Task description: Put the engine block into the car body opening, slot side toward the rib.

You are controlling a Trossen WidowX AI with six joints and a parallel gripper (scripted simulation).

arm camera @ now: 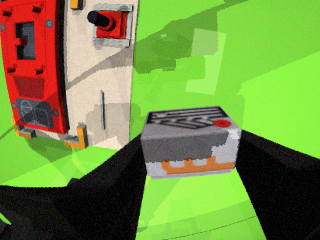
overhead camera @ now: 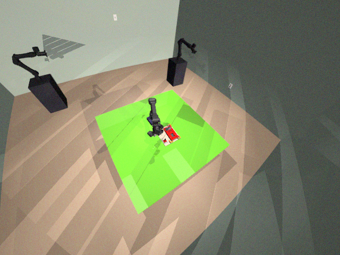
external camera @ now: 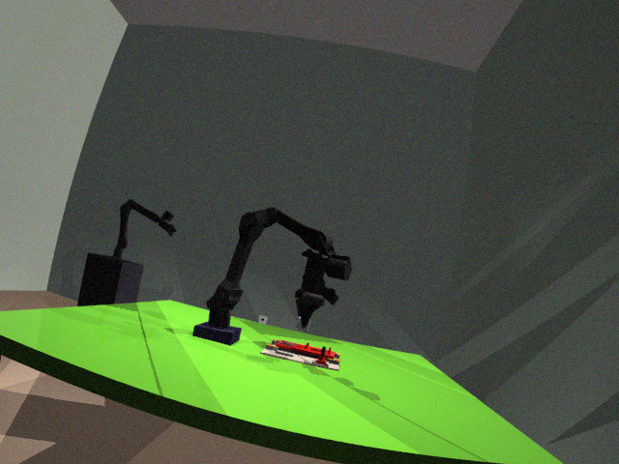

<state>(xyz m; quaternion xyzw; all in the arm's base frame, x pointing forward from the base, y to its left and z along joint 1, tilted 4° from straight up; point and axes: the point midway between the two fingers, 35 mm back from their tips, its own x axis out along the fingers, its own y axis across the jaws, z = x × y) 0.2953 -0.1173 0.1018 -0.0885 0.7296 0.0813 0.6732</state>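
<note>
The black peg lies 9 cm to the left of my gripper tip, 9 cm below it and 7 cm ahead of it. Also, from my gripper tip: engine block (right at my gripper tip); then beige base plate (19 cm to the left, 11 cm below, 1 cm ahead).
</note>
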